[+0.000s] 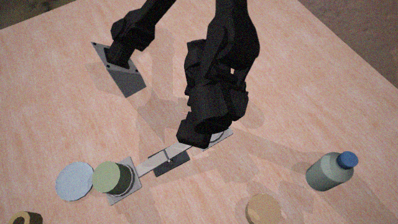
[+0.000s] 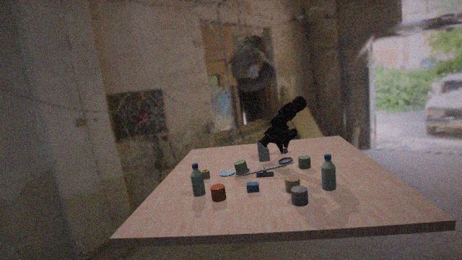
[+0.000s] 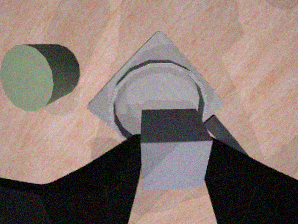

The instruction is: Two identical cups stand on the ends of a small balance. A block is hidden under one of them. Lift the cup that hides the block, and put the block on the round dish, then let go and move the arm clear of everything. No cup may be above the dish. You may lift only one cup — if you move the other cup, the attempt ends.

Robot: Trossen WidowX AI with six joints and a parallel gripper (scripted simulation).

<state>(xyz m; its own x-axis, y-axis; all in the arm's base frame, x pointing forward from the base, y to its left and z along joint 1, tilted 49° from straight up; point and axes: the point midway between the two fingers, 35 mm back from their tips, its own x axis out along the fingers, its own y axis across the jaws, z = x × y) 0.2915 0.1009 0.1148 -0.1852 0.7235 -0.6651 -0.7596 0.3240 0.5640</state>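
Now: the light blue round dish 370 mm to the right of my gripper tip, 130 mm below it and 40 mm behind it. The rest, counted from my gripper tip: blue block (210 mm ahead, 160 mm to the right, 120 mm below); then tan cylinder (210 mm ahead, 100 mm below, 20 mm to the left); then balance (120 mm to the right, 100 mm below, 10 mm ahead).
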